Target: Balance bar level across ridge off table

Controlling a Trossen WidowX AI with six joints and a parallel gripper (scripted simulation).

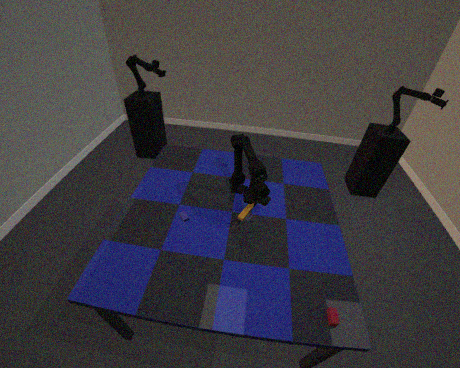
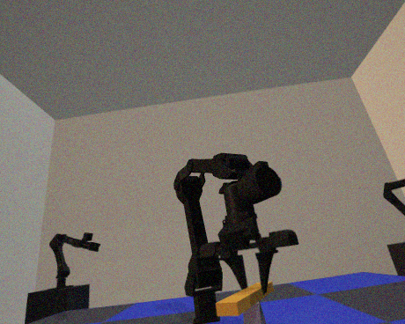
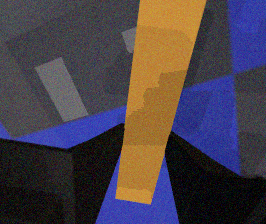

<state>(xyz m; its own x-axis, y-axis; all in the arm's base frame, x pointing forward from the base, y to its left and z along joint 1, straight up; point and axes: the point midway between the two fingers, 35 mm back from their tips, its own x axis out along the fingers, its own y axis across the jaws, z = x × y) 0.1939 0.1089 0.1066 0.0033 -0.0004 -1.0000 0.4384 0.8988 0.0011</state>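
Now: gripper tip 30 mm short of the orange bar and 10 mm to the left of it. Also, from my gripper tip: purple block 100 mm ahead, 380 mm to the right, 60 mm below; then red block 550 mm ahead, 390 mm to the left, 60 mm below.
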